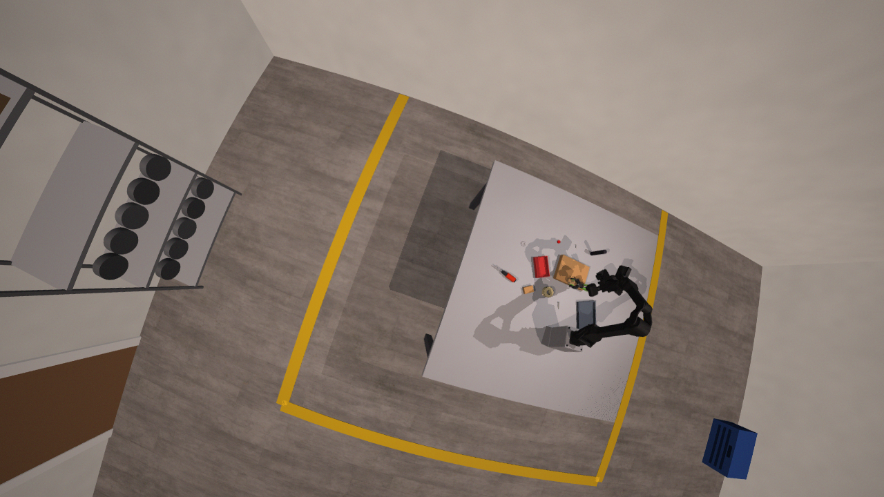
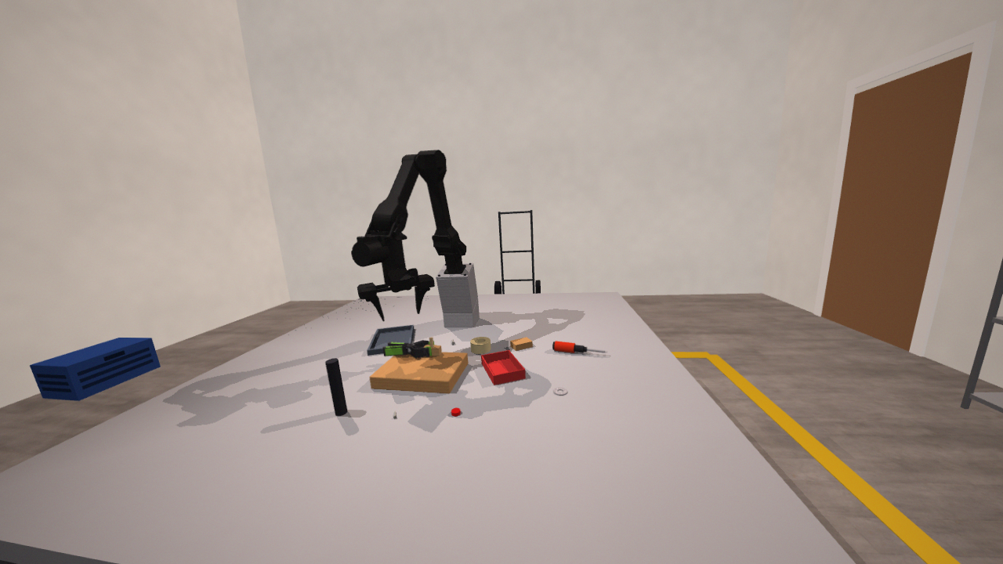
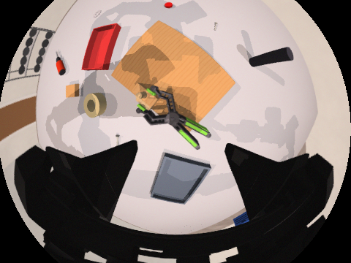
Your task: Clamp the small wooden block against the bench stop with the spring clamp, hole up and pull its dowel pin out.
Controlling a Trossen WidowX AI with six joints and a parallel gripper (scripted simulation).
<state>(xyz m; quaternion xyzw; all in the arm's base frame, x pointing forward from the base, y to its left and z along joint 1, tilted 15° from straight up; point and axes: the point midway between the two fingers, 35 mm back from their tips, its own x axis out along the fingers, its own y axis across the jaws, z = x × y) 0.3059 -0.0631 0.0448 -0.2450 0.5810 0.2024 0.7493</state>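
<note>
My gripper is now 80 mm to the right of the dowel pin and 120 mm above it. The rest, counted from my hand: bench stop (20 mm behind, 70 mm to the left, 130 mm below); then wooden board (50 mm ahead, 70 mm to the left, 160 mm below); then small wooden block (80 mm to the left, 130 mm below).
</note>
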